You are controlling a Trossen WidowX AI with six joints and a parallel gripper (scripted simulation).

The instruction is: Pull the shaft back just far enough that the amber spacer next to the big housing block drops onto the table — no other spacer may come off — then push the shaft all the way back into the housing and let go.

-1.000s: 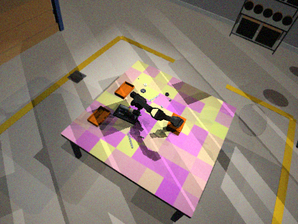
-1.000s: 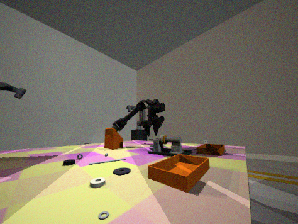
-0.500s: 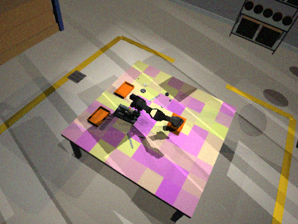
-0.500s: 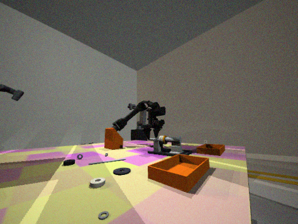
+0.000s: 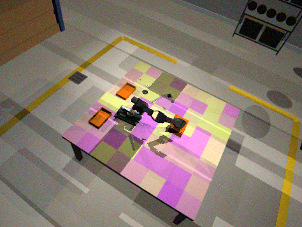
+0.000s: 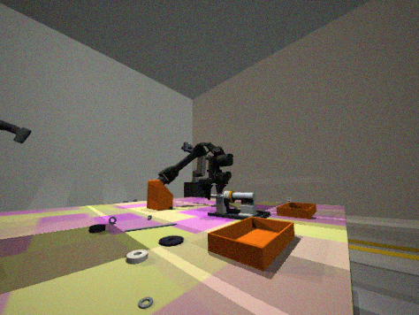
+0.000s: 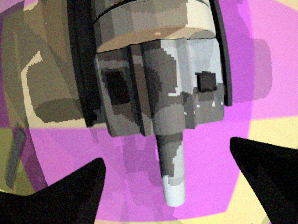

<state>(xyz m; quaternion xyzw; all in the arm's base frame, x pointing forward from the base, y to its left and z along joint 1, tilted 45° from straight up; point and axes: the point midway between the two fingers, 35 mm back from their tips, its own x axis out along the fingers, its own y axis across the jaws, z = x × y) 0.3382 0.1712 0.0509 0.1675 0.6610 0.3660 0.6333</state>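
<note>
My gripper tip is now 60 mm short of the grey shaft, 20 mm to the right of it and 20 mm below it. The rest, counted from my gripper tip: black disc: 200 mm ahead, 330 mm to the right, 60 mm below; then amber spacer: 100 mm ahead, 20 mm to the left, 20 mm above.
</note>
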